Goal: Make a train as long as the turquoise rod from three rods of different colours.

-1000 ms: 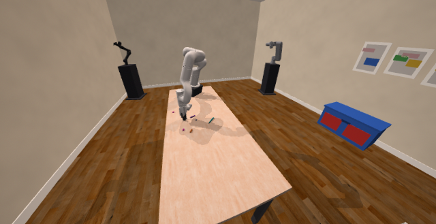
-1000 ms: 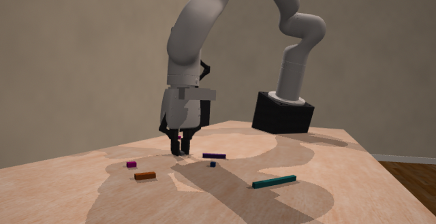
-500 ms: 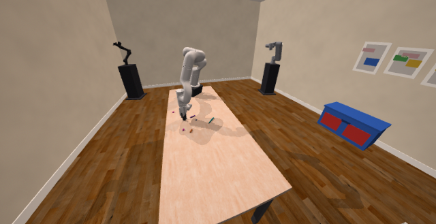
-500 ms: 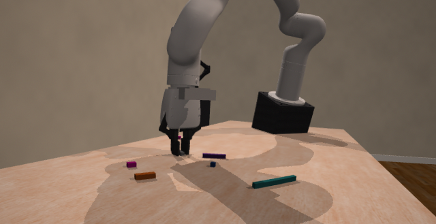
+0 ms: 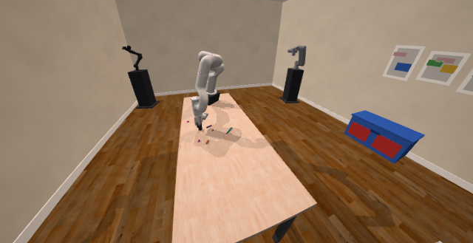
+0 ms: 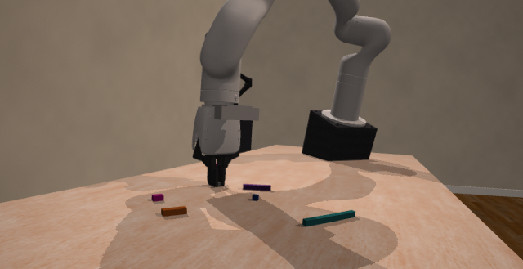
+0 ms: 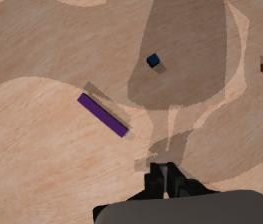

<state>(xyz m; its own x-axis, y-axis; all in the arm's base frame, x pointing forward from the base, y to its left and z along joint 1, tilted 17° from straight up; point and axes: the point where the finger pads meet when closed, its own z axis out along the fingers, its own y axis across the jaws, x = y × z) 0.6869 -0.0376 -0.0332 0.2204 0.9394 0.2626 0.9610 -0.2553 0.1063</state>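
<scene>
Now: the blue rod 120 mm to the left of my hand, 20 mm below it and 20 mm ahead of it. Round my hand: grey rod 20 mm below; orange rod 180 mm ahead, 90 mm to the left, 20 mm below; purple rod 80 mm to the left, 50 mm behind, 20 mm below.
</scene>
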